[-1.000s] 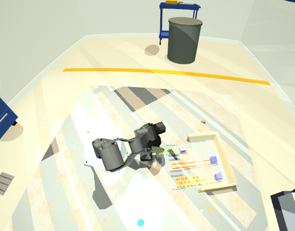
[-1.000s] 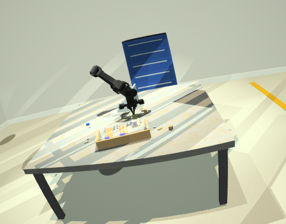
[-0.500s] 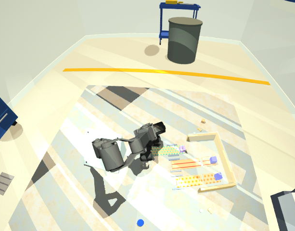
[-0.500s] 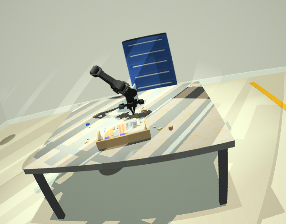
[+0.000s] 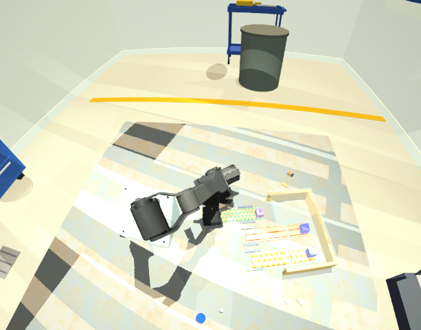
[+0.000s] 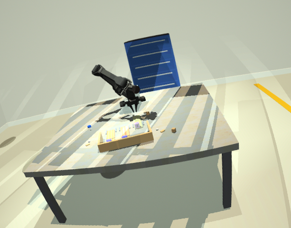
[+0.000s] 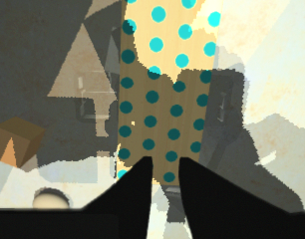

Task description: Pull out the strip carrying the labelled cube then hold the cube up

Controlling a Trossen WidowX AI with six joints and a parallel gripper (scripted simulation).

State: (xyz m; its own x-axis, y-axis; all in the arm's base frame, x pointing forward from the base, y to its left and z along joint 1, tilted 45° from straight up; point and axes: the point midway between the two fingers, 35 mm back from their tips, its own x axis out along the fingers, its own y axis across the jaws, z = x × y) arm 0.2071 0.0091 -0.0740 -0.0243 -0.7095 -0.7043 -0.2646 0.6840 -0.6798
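The cyan-dotted strip is 90 mm ahead of my gripper tip, 40 mm below it and 20 mm to the left of it. From my gripper tip the other things lie so: labelled cube: 190 mm ahead, 40 mm to the left, 20 mm below; blue disc: 370 mm to the right, 40 mm below, 40 mm ahead.
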